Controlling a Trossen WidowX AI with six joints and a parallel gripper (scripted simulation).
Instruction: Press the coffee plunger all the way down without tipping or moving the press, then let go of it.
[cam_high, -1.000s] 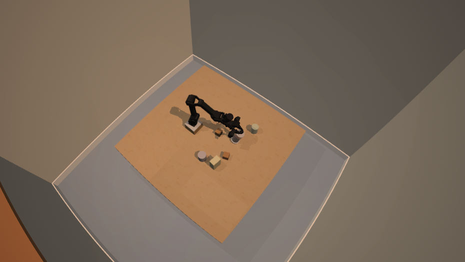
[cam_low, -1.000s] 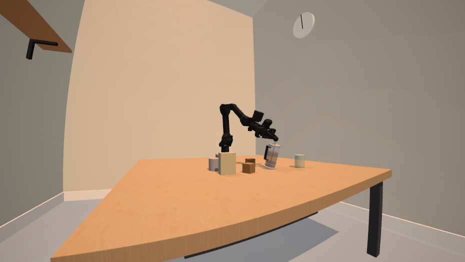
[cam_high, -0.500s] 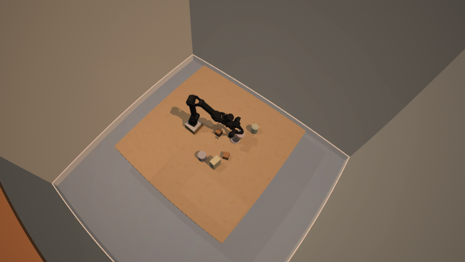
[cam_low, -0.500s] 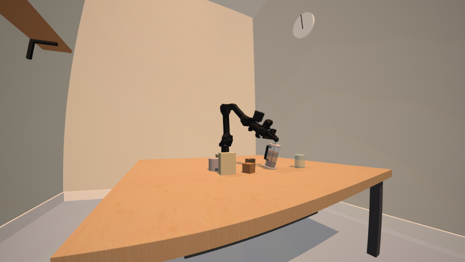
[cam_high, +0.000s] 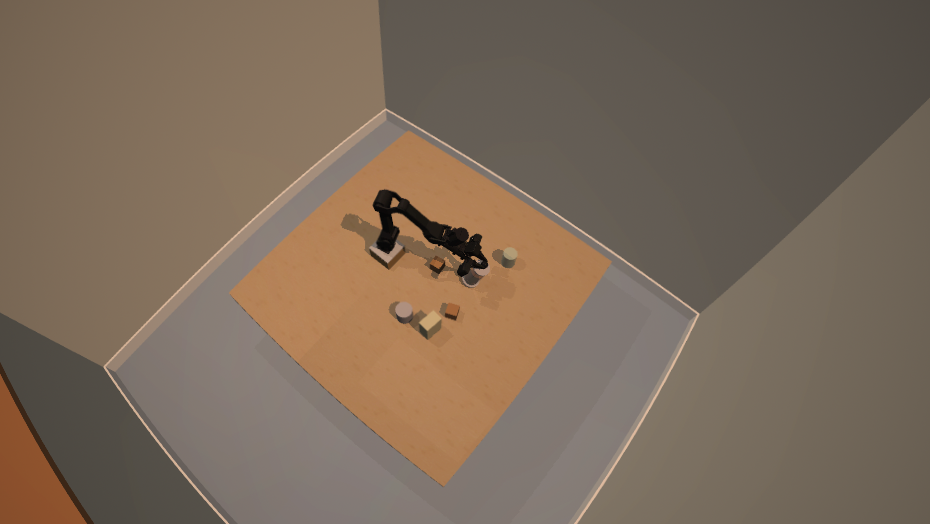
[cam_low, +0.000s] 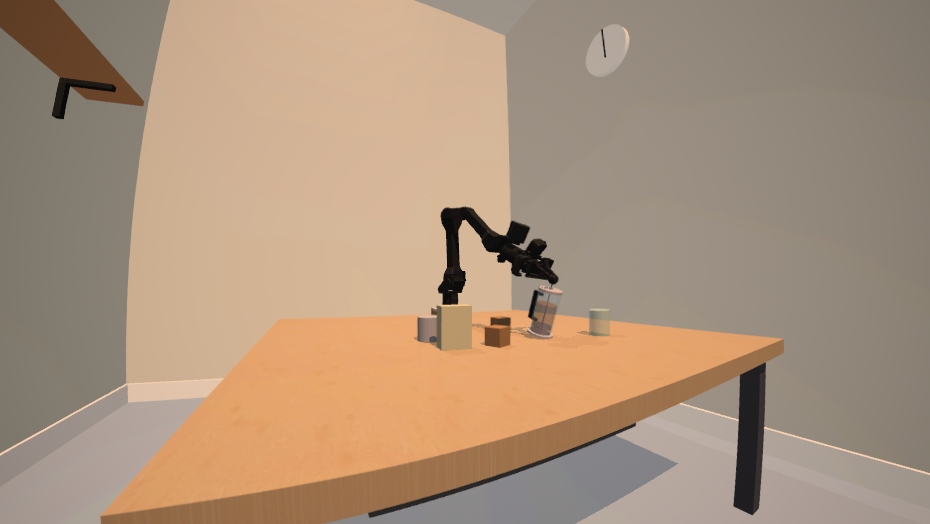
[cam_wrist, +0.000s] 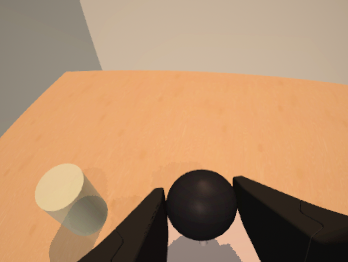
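Right now the coffee press is 5 cm behind my gripper tip and 8 cm below it.
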